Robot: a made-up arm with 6 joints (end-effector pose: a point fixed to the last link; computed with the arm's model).
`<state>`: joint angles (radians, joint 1 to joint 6).
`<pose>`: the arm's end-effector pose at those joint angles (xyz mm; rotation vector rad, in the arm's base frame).
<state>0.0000 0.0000 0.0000 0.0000 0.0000 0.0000</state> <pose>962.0 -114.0 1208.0 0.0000 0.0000 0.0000</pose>
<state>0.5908 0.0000 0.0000 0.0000 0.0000 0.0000</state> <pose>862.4 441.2 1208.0 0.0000 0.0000 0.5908</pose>
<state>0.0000 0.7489 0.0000 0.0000 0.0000 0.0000</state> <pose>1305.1 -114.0 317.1 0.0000 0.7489 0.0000</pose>
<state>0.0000 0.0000 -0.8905 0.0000 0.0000 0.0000</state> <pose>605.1 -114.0 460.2 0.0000 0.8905 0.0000</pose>
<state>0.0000 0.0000 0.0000 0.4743 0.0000 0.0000</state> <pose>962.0 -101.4 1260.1 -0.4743 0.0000 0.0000</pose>
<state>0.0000 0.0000 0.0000 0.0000 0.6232 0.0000</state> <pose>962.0 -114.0 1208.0 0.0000 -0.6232 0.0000</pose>
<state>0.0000 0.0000 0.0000 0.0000 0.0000 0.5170</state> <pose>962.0 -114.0 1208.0 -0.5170 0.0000 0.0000</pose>
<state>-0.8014 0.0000 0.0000 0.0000 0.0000 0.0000</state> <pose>587.4 -770.3 1208.0 0.0000 0.0000 -0.8014</pose>
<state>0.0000 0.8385 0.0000 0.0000 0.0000 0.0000</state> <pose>1299.1 -114.0 200.3 0.0000 0.8385 0.0000</pose>
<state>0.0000 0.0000 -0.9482 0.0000 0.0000 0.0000</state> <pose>561.0 -114.0 426.5 0.0000 0.9482 0.0000</pose>
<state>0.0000 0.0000 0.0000 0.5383 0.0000 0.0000</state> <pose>962.0 -97.9 1266.4 -0.5383 0.0000 0.0000</pose>
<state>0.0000 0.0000 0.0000 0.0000 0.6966 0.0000</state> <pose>962.0 -114.0 1208.0 0.0000 -0.6966 0.0000</pose>
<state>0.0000 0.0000 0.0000 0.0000 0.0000 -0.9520</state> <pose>962.0 -114.0 1208.0 0.9520 0.0000 0.0000</pose>
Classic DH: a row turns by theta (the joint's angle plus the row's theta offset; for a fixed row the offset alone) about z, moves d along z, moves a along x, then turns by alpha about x. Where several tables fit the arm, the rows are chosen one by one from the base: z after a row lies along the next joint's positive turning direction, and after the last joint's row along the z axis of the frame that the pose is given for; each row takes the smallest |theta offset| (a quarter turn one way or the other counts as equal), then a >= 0, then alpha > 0; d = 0 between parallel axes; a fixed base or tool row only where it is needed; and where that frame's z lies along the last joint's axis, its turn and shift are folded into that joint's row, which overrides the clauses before.
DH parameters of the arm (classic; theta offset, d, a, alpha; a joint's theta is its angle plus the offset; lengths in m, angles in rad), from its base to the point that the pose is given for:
joint 1: 0 0.326 0 -1.5708
joint 2: -1.5708 0 0.882 3.1416
joint 3: 0 0 0 -1.5708
joint 4: 0 -0.962 0 1.5708
joint 5: 0 0.114 0 -1.5708
joint 6: 1.5708 0 0 1.5708
tool (fixed): -1.5708 0 0 0

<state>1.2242 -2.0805 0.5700 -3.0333 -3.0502 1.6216</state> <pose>-654.3 -1478.0 360.2 1.0328 1.2802 0.4745</pose>
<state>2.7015 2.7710 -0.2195 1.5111 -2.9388 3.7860</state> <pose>558.8 -255.6 -753.4 -0.7016 -2.4041 1.0808</pose>
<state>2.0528 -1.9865 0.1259 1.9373 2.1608 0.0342</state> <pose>610.0 -1254.1 739.3 0.0416 2.6868 0.7530</pose>
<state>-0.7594 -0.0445 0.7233 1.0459 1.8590 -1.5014</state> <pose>384.5 -443.7 1946.3 -0.6938 -0.7674 1.1998</pose>
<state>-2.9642 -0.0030 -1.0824 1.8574 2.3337 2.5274</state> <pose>-533.4 -128.4 411.4 2.6954 -1.0555 0.7731</pose>
